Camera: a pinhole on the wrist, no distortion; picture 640 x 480 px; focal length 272.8 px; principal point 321.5 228.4 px. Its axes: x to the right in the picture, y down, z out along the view. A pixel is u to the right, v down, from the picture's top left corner.
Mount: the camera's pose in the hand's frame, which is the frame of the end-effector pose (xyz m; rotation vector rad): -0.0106 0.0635 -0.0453 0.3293 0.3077 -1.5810
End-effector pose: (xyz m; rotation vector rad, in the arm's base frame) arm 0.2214 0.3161 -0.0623 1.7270 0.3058 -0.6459
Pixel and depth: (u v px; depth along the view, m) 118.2 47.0 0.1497
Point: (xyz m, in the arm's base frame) 0.1559 0.1725 0.0710
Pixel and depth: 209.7 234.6 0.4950
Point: 0.1220 -0.1660 -0.0841
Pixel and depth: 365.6 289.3 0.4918
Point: 0.0865 -0.0019 -0.3316
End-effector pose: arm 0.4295 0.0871 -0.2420 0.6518 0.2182 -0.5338
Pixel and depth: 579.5 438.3 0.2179
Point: 0.4387 -0.1639 -0.3481
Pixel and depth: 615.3 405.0 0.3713
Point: 0.3653 -0.3912 -0.4448
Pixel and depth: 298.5 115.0 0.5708
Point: 0.1682 -0.1930 0.1802
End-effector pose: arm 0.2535 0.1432 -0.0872 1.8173 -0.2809 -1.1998
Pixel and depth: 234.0 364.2 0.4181
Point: 0.0316 -0.2035 -0.2377
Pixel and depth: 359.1 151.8 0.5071
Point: -0.2049 0.1331 -0.1822
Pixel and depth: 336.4 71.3 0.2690
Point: -0.0063 0.1665 -0.0433
